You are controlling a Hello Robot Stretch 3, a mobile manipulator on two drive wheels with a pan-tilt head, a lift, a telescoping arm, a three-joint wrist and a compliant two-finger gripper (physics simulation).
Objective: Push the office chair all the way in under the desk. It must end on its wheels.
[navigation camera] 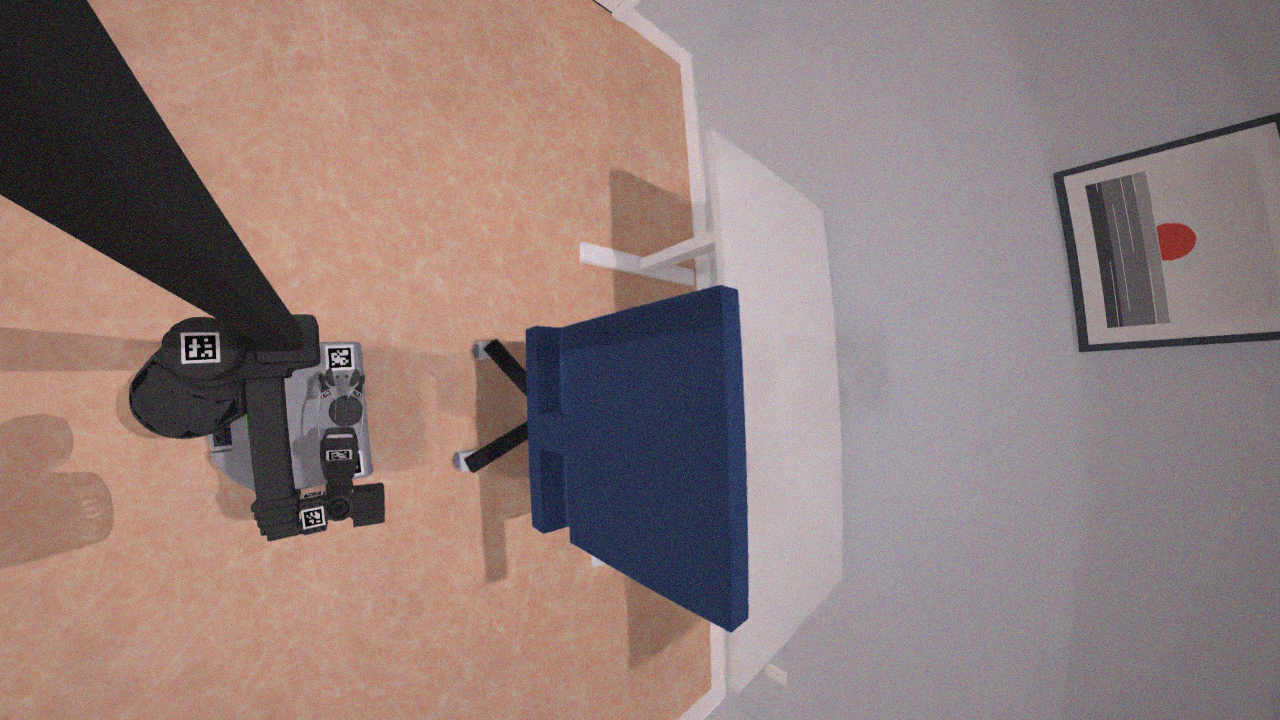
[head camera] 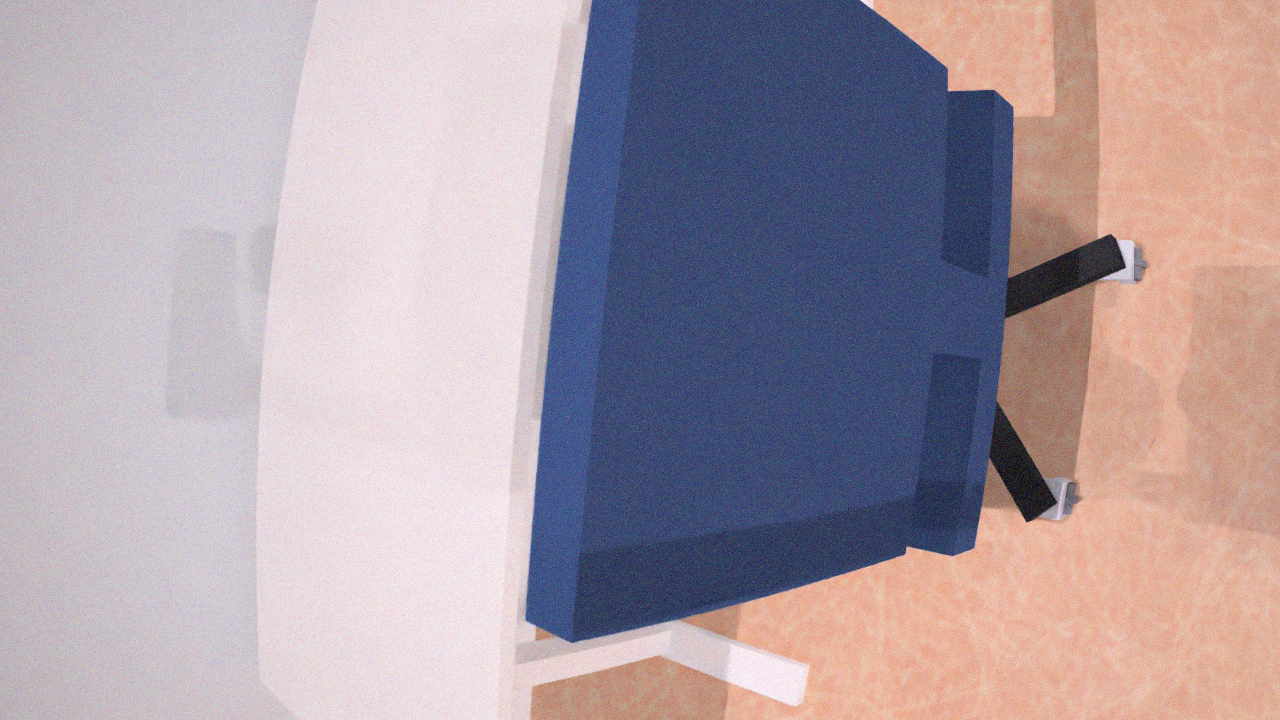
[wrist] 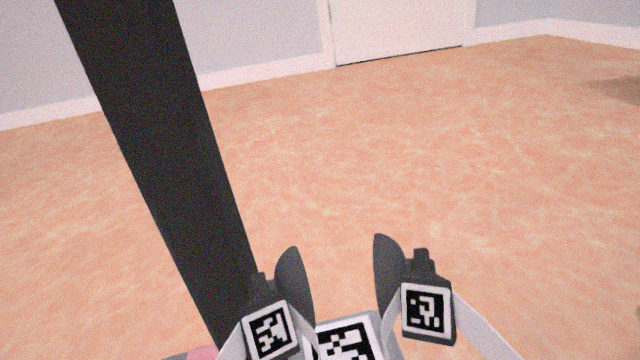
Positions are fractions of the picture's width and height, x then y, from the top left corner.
In view: the gripper (wrist: 0.53,0.74), a blue office chair seat (head camera: 0.61,0.47), a white desk (head camera: 0.32,0.41) and a framed picture (navigation camera: 0.91,0.34).
The blue office chair seat shows as well in the navigation camera view (navigation camera: 0.50,0.58). The white desk shows as well in the navigation camera view (navigation camera: 0.60,0.34).
